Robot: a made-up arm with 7 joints.
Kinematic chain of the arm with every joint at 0, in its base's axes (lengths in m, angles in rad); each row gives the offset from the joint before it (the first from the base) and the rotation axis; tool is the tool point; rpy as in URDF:
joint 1: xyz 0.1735 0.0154 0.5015 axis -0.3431 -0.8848 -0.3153
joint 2: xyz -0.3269 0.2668 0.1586 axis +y
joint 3: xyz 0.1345 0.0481 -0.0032 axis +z
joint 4: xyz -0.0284 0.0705 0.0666 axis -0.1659 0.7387 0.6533
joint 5: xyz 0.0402 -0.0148 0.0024 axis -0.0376 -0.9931 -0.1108
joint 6: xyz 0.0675 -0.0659 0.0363 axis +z
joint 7: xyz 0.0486 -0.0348 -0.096 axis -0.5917 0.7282 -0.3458
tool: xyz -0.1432 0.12 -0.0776 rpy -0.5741 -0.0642 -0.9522
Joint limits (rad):
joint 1: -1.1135..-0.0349
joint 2: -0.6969..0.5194
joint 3: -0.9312..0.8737
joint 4: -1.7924..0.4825
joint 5: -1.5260..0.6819
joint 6: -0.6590..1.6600
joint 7: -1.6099..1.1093
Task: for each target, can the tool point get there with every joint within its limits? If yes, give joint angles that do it. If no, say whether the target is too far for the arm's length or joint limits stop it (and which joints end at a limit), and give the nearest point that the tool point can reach.
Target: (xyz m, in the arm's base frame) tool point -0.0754 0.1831 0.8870
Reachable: yes | joints -0.6075 0.0986 -0.0771 -0.3448 -1.3107 1.3586 -0.9847
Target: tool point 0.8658 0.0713 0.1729
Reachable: no: joint limits stop it (at a limit: joint 1, joint 3, joint 5, joint 6, joint 7) | nearest point 0.3467 0.1565 0.7364 | short by 0.771 m
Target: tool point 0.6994 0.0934 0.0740
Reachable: no: joint limits stop it (at a limit: joint 1, joint 2, joint 5, joint 6, joint 7) | nearest point 0.1256 0.2746 0.4813 | short by 0.727 m
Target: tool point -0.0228 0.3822 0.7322
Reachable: yes | joints -0.3033 -0.1647 0.2162 -0.1082 -0.0116 -0.0790 0.8103
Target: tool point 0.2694 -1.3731 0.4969
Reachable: no: too far | nearest point 0.2272 -0.0238 0.8937 | short by 1.407 m
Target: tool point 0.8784 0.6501 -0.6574
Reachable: no: too far | nearest point 0.0888 0.3703 0.4379 | short by 1.379 m
